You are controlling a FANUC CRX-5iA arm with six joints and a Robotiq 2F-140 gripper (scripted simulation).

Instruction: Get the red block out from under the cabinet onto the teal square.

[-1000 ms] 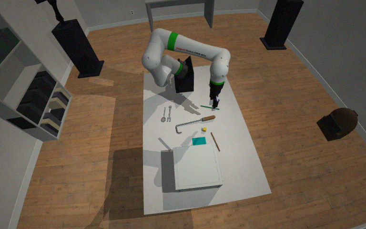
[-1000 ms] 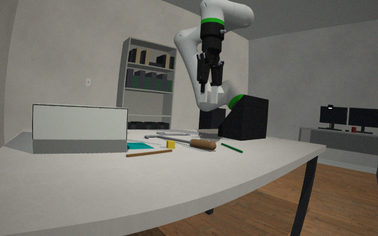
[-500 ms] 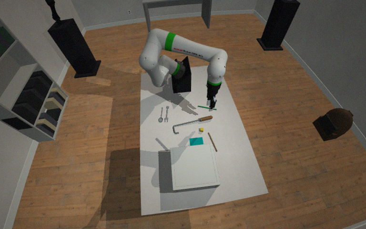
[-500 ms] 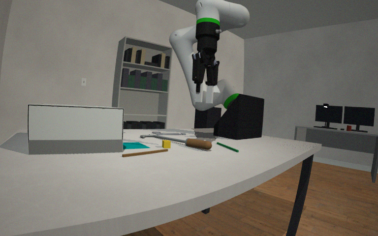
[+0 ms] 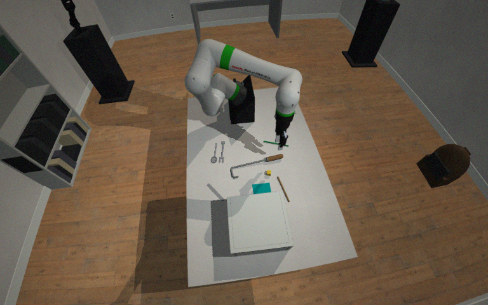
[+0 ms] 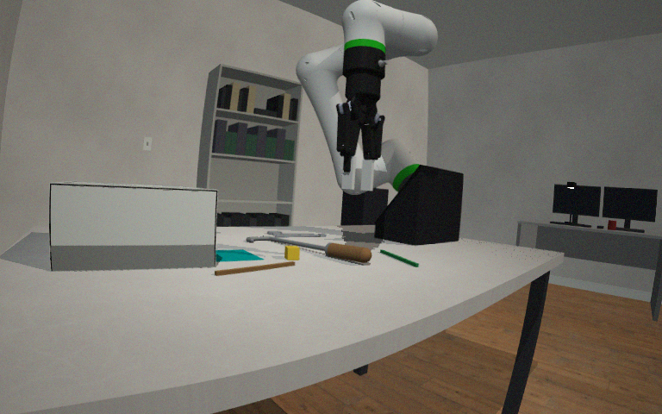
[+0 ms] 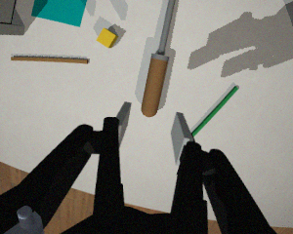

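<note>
My hand is 110 mm short of the yellow cube, 70 mm to the left of it and 170 mm above it. The rest, counted from my hand: tool 60 mm ahead, 130 mm to the right, 170 mm below; then green stick 120 mm behind, 20 mm to the left, 180 mm below; then teal square 220 mm ahead, 120 mm to the right, 180 mm below.
</note>
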